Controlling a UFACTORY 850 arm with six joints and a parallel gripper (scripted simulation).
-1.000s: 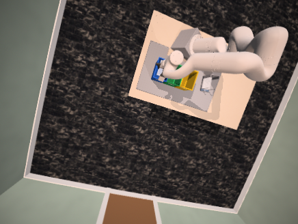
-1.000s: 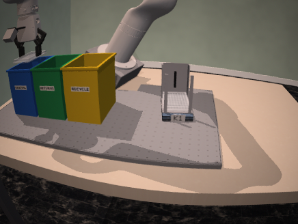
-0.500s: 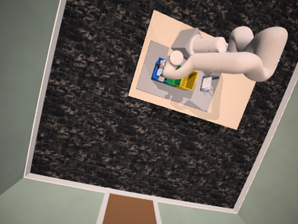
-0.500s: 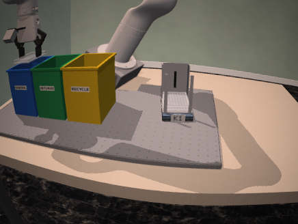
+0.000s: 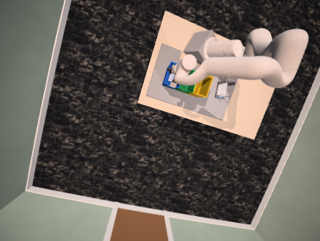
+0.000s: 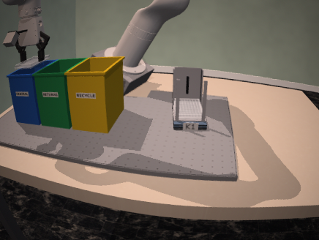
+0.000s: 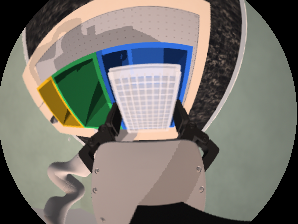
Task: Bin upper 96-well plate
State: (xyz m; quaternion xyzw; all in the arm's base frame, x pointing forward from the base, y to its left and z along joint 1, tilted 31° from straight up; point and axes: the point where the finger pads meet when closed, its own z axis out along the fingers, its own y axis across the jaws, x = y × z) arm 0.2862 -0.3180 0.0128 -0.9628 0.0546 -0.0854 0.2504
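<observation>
Right now my hand is 120 mm above the blue general bin. Round my hand: green returns bin: 130 mm to the left, 120 mm below, 10 mm ahead; yellow recycle bin: 260 mm to the left, 120 mm below, 20 mm ahead.
</observation>
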